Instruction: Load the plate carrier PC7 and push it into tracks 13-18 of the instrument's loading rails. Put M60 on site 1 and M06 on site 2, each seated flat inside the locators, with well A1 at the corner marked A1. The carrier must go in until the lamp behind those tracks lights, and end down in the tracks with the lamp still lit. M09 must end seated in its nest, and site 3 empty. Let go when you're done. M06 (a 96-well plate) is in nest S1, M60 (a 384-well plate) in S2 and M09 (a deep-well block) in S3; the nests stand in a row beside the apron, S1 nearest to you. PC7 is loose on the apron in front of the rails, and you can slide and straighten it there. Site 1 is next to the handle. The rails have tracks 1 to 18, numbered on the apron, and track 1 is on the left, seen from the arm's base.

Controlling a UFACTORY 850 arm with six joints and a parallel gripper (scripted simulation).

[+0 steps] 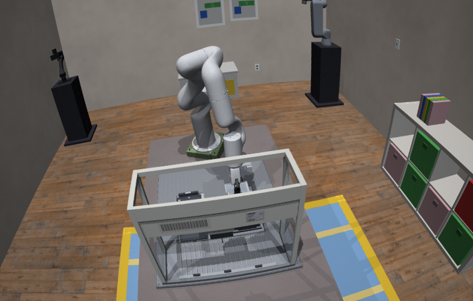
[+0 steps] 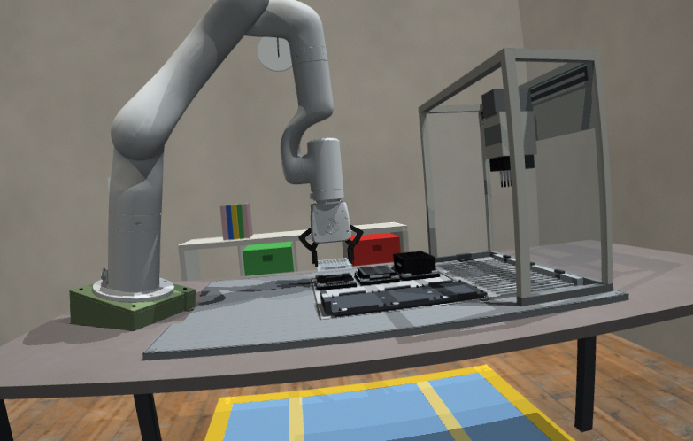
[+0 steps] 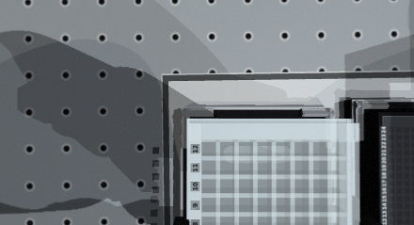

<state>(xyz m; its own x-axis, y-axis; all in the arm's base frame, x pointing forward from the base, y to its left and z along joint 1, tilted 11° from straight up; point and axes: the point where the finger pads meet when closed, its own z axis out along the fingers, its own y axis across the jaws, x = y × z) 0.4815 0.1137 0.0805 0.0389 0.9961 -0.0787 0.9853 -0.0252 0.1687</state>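
Right now the nest S1 is 5 cm below my hand. The rest, counted from my hand: 96-well plate M06: 1 cm below; nest S2: 11 cm ahead, 5 cm below; carrier PC7: 26 cm to the right, 11 cm ahead, 4 cm below.
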